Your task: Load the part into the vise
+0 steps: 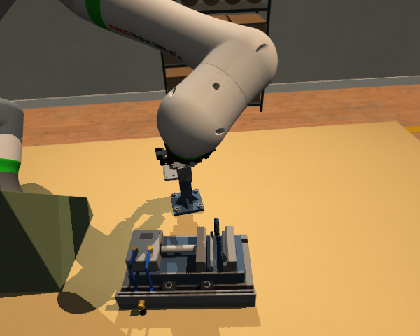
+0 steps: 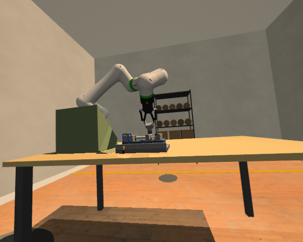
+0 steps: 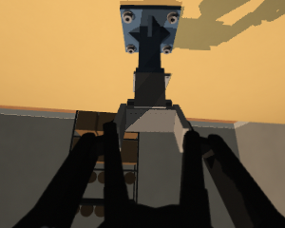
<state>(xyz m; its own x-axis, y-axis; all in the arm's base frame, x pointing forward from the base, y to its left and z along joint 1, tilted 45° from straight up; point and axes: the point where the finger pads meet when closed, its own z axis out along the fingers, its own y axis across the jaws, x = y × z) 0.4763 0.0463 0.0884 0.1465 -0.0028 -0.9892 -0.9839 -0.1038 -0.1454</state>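
Right now my hand is 20 mm to the right of the V-block post and 120 mm above it. The rest, counted from my hand: cylinder rod (10 mm behind, 210 mm to the right, 100 mm below); then work stop (80 mm ahead, 170 mm to the right, 90 mm below); then part (10 mm to the left, 20 mm below).
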